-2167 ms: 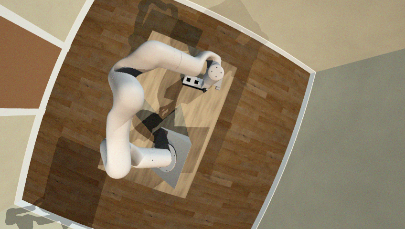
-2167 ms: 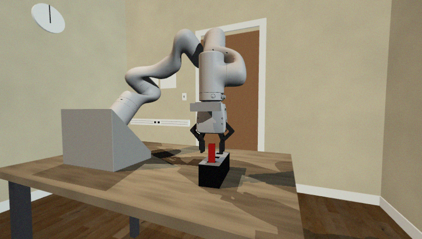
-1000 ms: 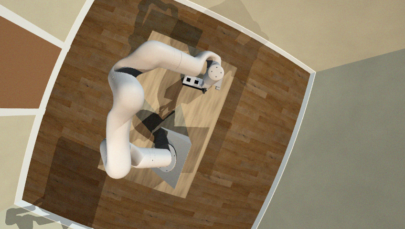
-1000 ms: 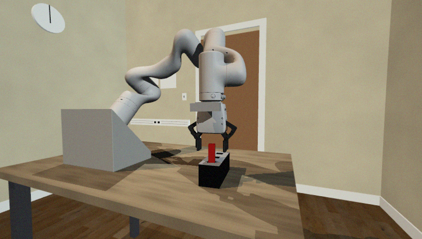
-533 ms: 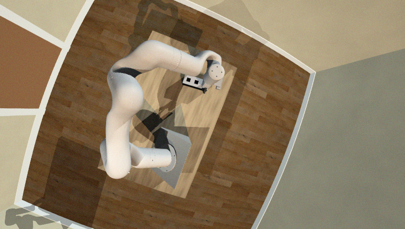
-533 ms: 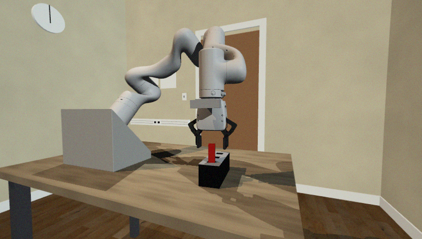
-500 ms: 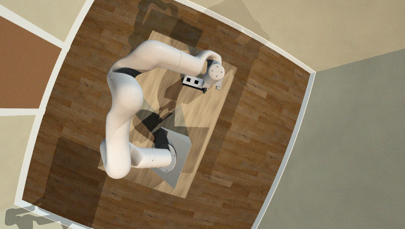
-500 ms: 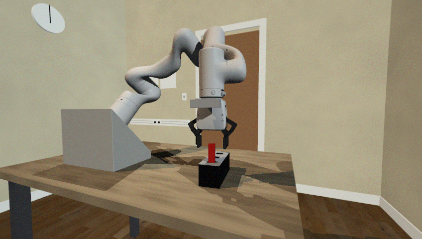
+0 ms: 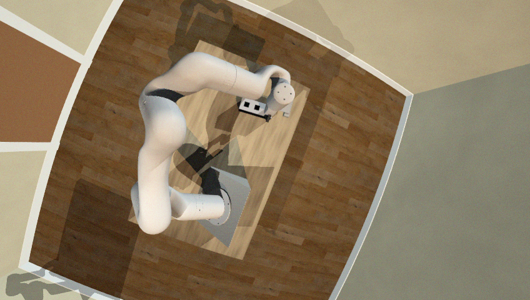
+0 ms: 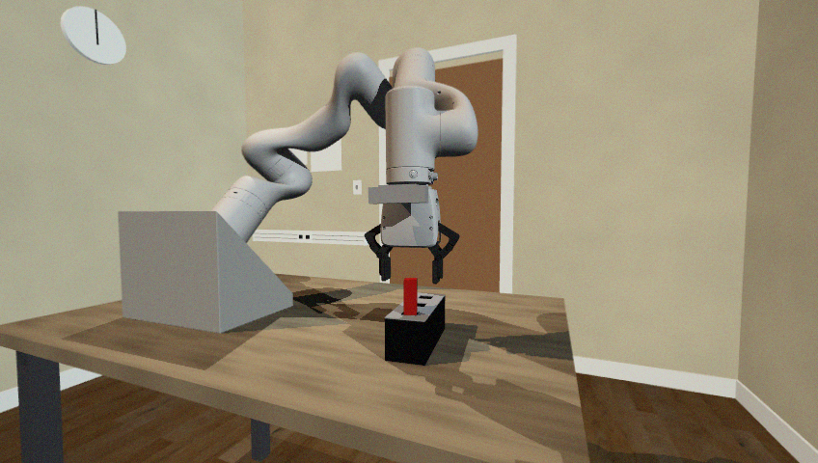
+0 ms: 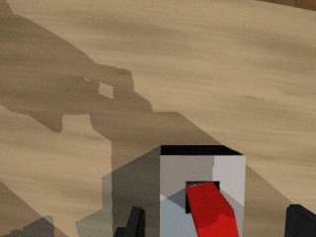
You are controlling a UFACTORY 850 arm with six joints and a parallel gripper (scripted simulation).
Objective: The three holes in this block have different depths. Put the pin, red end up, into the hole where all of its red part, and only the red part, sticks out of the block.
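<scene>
The pin lies 4 cm below my hand. From my hand the other things lie so: black block: 10 cm below, 6 cm to the left, 1 cm behind.
</scene>
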